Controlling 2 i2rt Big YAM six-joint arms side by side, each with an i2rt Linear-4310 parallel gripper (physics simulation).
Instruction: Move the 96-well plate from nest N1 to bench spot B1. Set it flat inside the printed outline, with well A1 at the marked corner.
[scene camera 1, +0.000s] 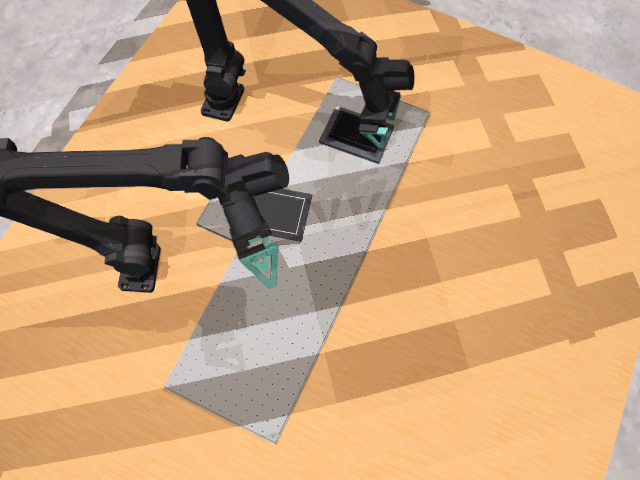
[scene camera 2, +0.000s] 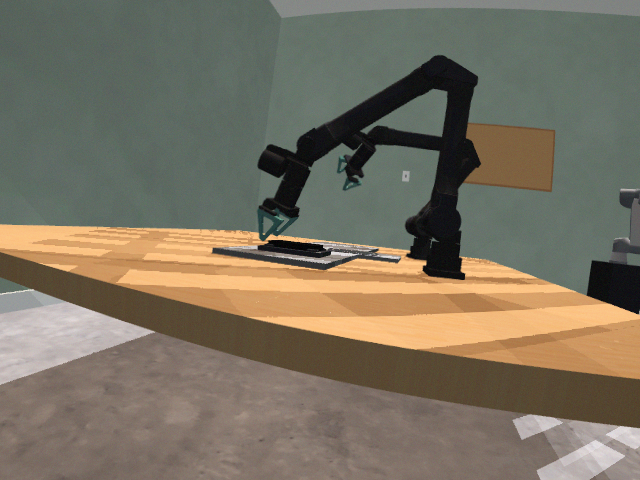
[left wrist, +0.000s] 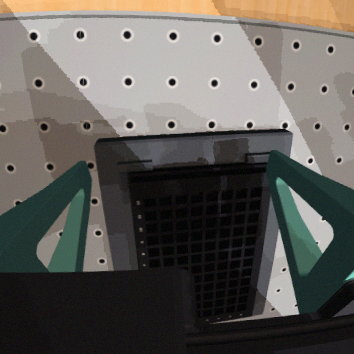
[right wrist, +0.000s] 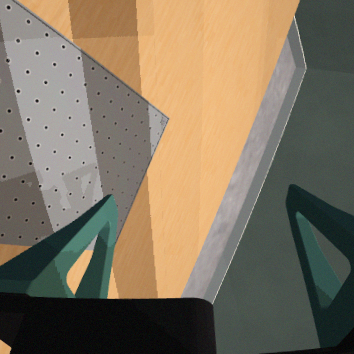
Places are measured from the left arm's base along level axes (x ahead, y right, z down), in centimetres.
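Pixels of known places: left gripper, fingertip midpoint: (scene camera 1: 386, 133) (scene camera 2: 268, 237) (left wrist: 178, 163); right gripper, fingertip midpoint: (scene camera 1: 268, 278) (scene camera 2: 340, 181) (right wrist: 200, 197); left arm's base, origin of the base link: (scene camera 1: 223, 101) (scene camera 2: 442, 275); right arm's base, origin of the base link: (scene camera 1: 140, 268) (scene camera 2: 420, 258).
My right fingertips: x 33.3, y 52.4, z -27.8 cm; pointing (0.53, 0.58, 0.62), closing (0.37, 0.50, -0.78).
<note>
Ahead of a thing's pixels: the offset from my right fingertips to its middle. "pt": to the spot under its first point. Level surfaces: height alone.
The black 96-well plate @(dx +4.4, dy -51.5, dz +24.6 cm) (scene camera 1: 347, 129) (scene camera 2: 294, 245) (left wrist: 202, 240) lies in the dark grey nest N1 (scene camera 1: 326, 139) (scene camera 2: 321, 253) (left wrist: 114, 210). My left gripper (scene camera 1: 386, 132) (scene camera 2: 270, 237) (left wrist: 178, 163) is open and empty, low over the plate, its fingertips toward the two long sides of the nest in the left wrist view. Bench spot B1 @(pt dx -6.7, dy -24.8, dz +26.4 cm) (scene camera 1: 283, 212) is a dark pad with a thin white outline, partly hidden by my right arm; its marked corner cannot be made out. My right gripper (scene camera 1: 269, 264) (scene camera 2: 343, 180) (right wrist: 200, 197) is open and empty, raised beside B1.
A grey perforated board (scene camera 1: 258, 330) (scene camera 2: 232, 251) (left wrist: 150, 60) (right wrist: 50, 110) carries the nest and lies on the wooden table @(dz +27.8 cm) (scene camera 1: 491, 387) (scene camera 2: 361, 320) (right wrist: 200, 125). My right forearm reaches across the left of scene camera 1. The table edge shows in the right wrist view.
</note>
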